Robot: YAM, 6 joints.
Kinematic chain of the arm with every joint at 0, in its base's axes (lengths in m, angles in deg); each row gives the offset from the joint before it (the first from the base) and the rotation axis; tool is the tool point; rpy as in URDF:
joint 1: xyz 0 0 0.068 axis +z
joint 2: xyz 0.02 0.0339 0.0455 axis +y
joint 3: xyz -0.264 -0.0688 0 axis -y
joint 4: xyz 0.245 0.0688 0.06 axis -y
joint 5: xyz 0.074 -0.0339 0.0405 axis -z
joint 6: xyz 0.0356 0 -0.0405 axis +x
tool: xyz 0 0 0 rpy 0 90 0
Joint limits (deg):
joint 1: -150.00..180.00
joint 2: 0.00..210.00
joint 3: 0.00..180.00
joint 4: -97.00..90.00
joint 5: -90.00..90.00
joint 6: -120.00..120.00
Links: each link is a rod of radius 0.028 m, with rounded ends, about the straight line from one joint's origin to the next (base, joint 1, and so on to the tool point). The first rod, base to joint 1, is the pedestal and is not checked.
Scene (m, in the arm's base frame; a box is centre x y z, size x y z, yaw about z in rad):
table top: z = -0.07
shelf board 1: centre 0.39 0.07 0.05 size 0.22 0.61 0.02 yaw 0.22
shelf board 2: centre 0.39 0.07 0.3 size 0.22 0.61 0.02 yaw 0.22
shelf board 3: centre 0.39 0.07 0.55 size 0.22 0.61 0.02 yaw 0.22
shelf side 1: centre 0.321 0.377 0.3 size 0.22 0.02 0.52 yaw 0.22
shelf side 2: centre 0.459 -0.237 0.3 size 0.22 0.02 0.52 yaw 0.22
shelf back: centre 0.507 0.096 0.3 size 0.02 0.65 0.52 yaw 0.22
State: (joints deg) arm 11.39 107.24 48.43 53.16 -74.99 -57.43
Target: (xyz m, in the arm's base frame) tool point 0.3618 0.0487 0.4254
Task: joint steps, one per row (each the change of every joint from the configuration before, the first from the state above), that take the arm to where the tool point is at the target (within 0.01 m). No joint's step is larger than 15 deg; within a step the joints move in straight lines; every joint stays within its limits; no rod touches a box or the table.
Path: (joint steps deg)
1: -1.07 -6.52 -11.54 -1.34 -3.75 4.59
2: -1.07 -6.52 -11.55 -1.35 -3.75 4.59
3: -1.07 -6.52 -11.54 -1.34 -3.76 4.59
4: -1.07 -6.52 -11.55 -1.34 -3.75 4.59
5: -4.49 -6.89 11.27 3.47 2.81 -4.59
6: -4.49 -6.89 11.26 3.48 2.81 -4.59
7: -4.49 -6.89 11.27 3.48 2.81 -4.59
8: -4.49 -6.89 11.26 3.47 2.81 -4.59
9: 4.42 14.01 11.01 -1.99 2.90 0.00
10: 4.42 14.00 11.00 -2.00 2.90 0.00
11: 4.42 14.00 11.01 -1.99 2.90 0.00

